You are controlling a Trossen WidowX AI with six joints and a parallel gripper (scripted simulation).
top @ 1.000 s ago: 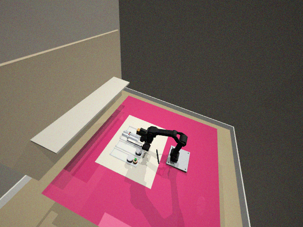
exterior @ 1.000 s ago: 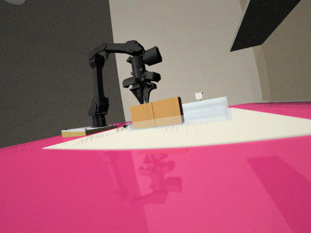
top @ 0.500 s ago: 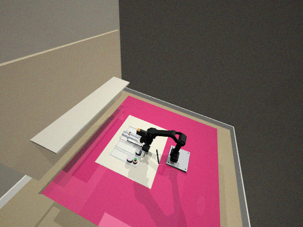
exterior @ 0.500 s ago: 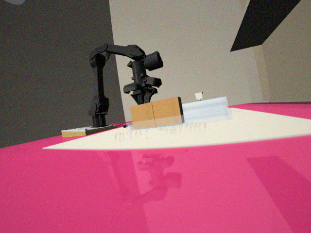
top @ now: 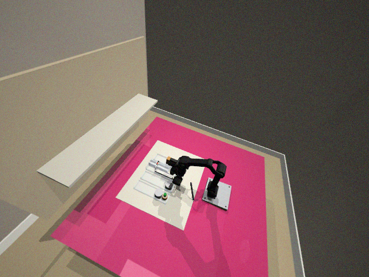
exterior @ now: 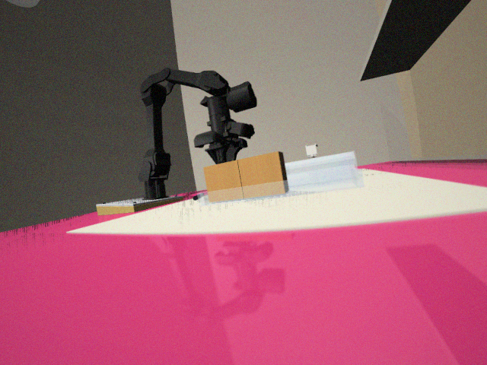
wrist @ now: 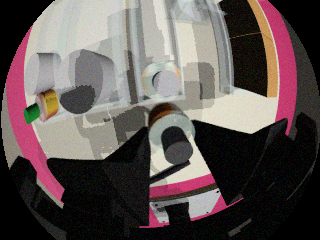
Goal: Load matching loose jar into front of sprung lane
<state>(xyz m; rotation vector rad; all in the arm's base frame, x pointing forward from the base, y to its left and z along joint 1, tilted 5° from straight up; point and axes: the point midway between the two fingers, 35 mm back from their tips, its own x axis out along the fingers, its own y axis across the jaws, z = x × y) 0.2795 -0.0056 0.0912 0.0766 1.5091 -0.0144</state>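
Now: the lane rack 18 cm ahead of my gripper tip, 3 cm to the right of it and 4 cm below it. Also, from my gripper tip: black stick 13 cm behind, 3 cm to the left, 5 cm below.
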